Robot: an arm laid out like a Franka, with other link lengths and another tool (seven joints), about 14 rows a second.
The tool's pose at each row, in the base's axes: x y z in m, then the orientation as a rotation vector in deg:
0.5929 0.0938 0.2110 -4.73 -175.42 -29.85
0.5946 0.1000 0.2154 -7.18 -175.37 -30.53
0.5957 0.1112 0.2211 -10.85 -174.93 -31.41
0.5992 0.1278 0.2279 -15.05 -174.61 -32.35
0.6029 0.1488 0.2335 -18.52 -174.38 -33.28
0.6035 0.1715 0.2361 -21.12 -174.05 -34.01
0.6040 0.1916 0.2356 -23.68 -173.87 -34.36
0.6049 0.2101 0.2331 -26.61 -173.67 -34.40
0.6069 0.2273 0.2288 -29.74 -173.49 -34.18
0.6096 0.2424 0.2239 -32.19 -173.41 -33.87
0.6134 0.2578 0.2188 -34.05 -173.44 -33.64
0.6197 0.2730 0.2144 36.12 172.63 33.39
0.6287 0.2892 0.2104 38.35 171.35 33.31
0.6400 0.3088 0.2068 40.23 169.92 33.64
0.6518 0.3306 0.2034 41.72 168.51 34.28
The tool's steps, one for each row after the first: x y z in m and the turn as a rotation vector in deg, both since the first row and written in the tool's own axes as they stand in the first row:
-0.0012 0.0074 -0.0021 -0.47 -0.40 1.52
-0.0015 0.0199 -0.0038 -1.11 -0.68 3.86
-0.0040 0.0380 -0.0048 -1.79 -1.27 6.49
-0.0064 0.0598 -0.0033 -2.45 -1.89 8.63
-0.0059 0.0821 0.0018 -2.98 -2.26 10.26
-0.0055 0.1009 0.0089 -3.25 -2.73 11.83
-0.0056 0.1176 0.0174 -3.34 -3.26 13.64
-0.0070 0.1325 0.0271 -3.26 -3.87 15.57
-0.0092 0.1453 0.0366 -3.10 -4.42 17.06
-0.0125 0.1583 0.0465 -2.98 -4.94 18.16
-0.0183 0.1716 0.0555 -2.96 -5.74 19.44
-0.0267 0.1860 0.0644 -3.10 -6.77 20.85
-0.0372 0.2040 0.0740 -3.53 -7.87 22.05
-0.0481 0.2241 0.0841 -4.16 -8.91 23.00

